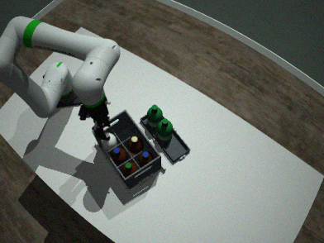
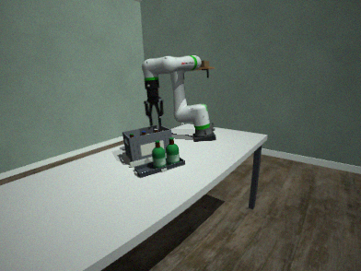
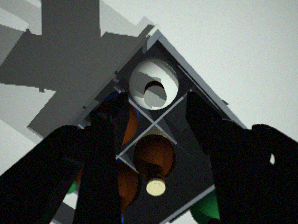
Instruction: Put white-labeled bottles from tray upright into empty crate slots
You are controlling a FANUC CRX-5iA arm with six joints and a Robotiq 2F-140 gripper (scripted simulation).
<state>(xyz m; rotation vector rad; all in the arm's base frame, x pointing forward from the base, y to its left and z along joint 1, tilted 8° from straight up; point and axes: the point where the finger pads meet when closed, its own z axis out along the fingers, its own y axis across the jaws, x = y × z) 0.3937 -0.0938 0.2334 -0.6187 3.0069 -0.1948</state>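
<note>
My hand is 13 cm above the white-labeled bottle. Also, from my hand: dark tray: 20 cm below, 19 cm to the left, 18 cm ahead; dark crate: 13 cm below, 10 cm ahead, 1 cm to the left.
</note>
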